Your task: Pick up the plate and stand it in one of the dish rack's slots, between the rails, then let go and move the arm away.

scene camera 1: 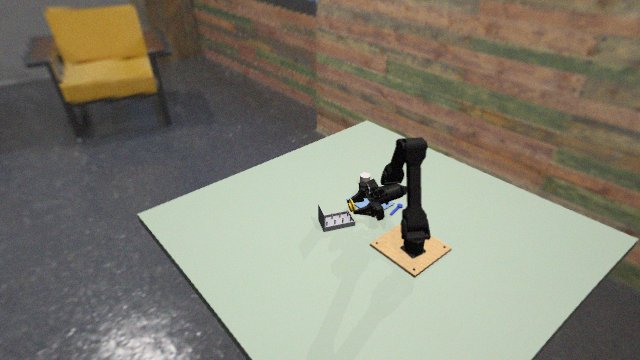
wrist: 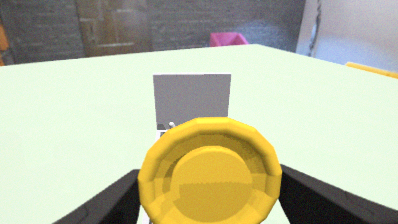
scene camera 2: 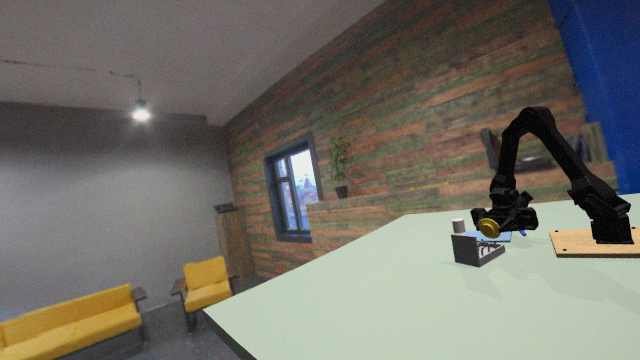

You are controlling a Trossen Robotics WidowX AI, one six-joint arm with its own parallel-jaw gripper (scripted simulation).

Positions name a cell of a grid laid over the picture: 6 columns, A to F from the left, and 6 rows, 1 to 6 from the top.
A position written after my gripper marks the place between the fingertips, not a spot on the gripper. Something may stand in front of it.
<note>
My gripper (scene camera 2: E4) carries a yellow plate (wrist: D5). I also see a grey dish rack (scene camera 2: E5).
My gripper shows as well in scene camera 1 (scene camera 1: D4) and in the wrist view (wrist: D5).
</note>
